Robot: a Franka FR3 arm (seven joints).
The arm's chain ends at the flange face. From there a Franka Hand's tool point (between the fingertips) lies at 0.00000 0.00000 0.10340 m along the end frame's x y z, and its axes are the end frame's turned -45 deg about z.
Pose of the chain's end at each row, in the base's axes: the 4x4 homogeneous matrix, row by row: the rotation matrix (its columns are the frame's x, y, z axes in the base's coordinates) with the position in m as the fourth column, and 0 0 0 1 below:
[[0.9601 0.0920 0.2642 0.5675], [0.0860 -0.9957 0.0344 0.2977], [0.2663 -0.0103 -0.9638 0.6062], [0 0 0 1]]
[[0.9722 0.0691 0.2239 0.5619], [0.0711 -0.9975 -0.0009 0.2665], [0.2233 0.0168 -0.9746 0.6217], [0 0 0 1]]
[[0.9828 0.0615 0.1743 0.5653], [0.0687 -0.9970 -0.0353 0.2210], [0.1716 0.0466 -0.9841 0.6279], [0 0 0 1]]
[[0.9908 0.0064 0.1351 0.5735], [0.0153 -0.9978 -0.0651 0.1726], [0.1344 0.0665 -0.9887 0.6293], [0 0 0 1]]
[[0.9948 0.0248 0.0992 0.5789], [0.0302 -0.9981 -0.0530 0.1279], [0.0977 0.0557 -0.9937 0.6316], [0 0 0 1]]
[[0.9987 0.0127 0.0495 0.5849], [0.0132 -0.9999 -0.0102 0.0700], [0.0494 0.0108 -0.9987 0.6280], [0 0 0 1]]
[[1.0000 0.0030 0.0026 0.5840], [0.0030 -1.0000 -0.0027 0.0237], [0.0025 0.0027 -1.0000 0.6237], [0 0 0 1]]
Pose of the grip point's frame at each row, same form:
[[0.6138 0.7439 0.2642 0.5948], [0.7649 -0.6433 0.0344 0.3013], [0.1956 0.1810 -0.9638 0.5065], [0 0 0 1]]
[[0.6386 0.7363 0.2239 0.5851], [0.7556 -0.6551 -0.0009 0.2664], [0.1460 0.1698 -0.9746 0.5209], [0 0 0 1]]
[[0.6515 0.7384 0.1743 0.5833], [0.7536 -0.6564 -0.0353 0.2173], [0.0884 0.1543 -0.9841 0.5261], [0 0 0 1]]
[[0.6961 0.7051 0.1351 0.5875], [0.7164 -0.6947 -0.0651 0.1659], [0.0480 0.1421 -0.9887 0.5271], [0 0 0 1]]
[[0.6859 0.7210 0.0992 0.5892], [0.7271 -0.6844 -0.0530 0.1224], [0.0297 0.1085 -0.9937 0.5289], [0 0 0 1]]
[[0.6972 0.7152 0.0495 0.5900], [0.7164 -0.6977 -0.0102 0.0689], [0.0273 0.0426 -0.9987 0.5247], [0 0 0 1]]
[[0.7050 0.7092 0.0026 0.5843], [0.7092 -0.7050 -0.0027 0.0234], [-0.0001 0.0037 -1.0000 0.5203], [0 0 0 1]]

